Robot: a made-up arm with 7 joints.
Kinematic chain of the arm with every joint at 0, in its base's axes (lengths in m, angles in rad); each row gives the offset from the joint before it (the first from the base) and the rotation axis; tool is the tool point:
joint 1: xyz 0 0 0.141 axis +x
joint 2: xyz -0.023 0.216 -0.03 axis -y
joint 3: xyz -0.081 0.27 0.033 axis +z
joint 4: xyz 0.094 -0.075 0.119 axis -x
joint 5: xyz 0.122 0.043 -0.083 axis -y
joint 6: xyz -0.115 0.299 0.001 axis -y
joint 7: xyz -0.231 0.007 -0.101 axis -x
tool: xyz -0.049 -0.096 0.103
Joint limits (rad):
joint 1: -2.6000..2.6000
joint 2: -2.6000..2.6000
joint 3: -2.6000..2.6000
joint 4: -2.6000..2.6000
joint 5: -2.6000..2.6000
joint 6: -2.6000..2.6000
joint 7: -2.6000..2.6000
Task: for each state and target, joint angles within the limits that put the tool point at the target. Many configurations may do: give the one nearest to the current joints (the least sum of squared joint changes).
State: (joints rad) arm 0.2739 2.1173 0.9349 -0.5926 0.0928 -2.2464 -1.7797
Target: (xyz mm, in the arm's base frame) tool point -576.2 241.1 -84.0
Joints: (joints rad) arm -0.3041 1.9932 0.4848 -1.2429 -0.1790 -2.0711 -2.1625
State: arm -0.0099 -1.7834 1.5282 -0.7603 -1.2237 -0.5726 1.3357
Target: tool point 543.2 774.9 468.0
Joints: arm 0.0578 -1.4710 1.5833 -0.4803 -1.2882 -0.6671 1.2845
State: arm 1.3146 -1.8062 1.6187 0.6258 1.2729 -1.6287 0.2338
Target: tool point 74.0 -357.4 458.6
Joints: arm 1.9174 -1.8315 1.6412 0.4081 1.1189 -1.7004 0.3936
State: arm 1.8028 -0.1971 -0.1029 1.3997 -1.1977 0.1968 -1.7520
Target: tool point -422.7 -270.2 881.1
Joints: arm 1.8428 0.2608 0.8173 0.7300 -1.4962 -0.2685 -2.2942
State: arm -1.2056 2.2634 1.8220 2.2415 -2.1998 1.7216 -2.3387
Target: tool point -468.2 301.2 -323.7
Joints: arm -1.1650 2.4575 1.6692 2.6000 -1.9110 2.0448 -2.4203
